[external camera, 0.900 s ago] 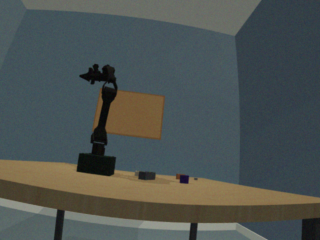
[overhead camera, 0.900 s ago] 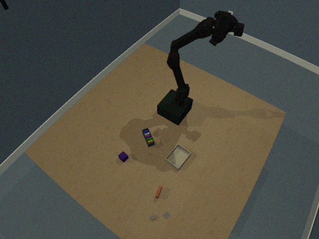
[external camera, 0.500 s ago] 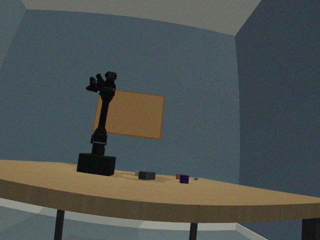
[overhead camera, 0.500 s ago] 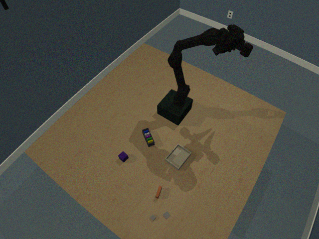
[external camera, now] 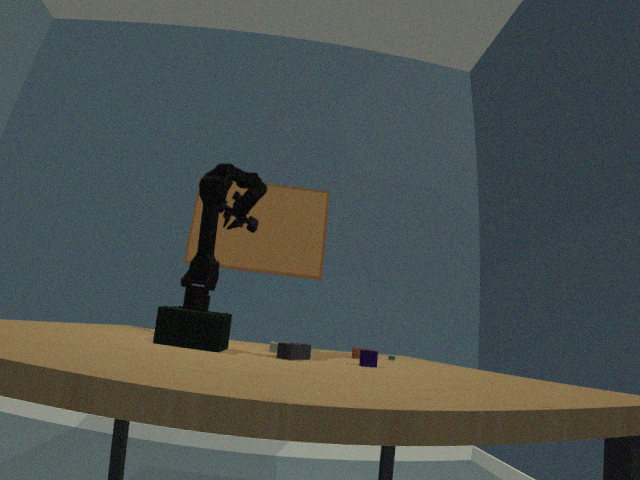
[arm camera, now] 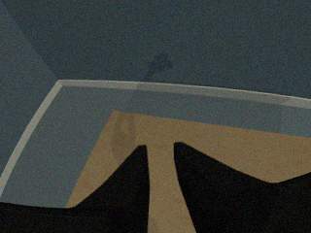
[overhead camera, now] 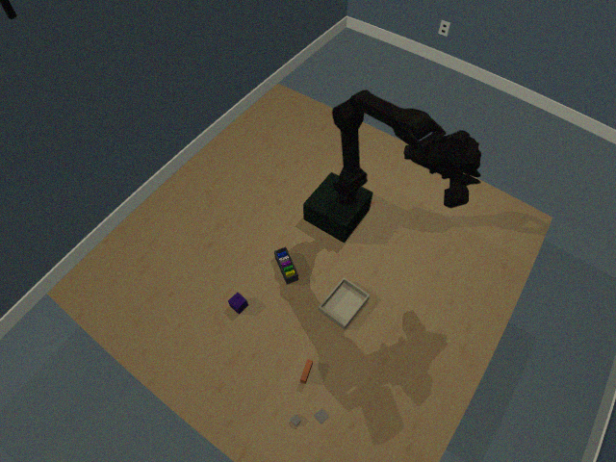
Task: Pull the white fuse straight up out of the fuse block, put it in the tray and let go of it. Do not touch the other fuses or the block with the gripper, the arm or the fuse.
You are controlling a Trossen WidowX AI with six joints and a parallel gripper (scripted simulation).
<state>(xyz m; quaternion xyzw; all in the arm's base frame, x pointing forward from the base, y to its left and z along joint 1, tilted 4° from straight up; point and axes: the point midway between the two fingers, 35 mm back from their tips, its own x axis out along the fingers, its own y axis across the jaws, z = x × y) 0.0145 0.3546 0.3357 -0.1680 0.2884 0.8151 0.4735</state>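
The white fuse is 280 mm ahead of my gripper tip, 430 mm to the right of it and 410 mm below it. Round my gripper tip: white tray 300 mm ahead, 190 mm to the right, 440 mm below.
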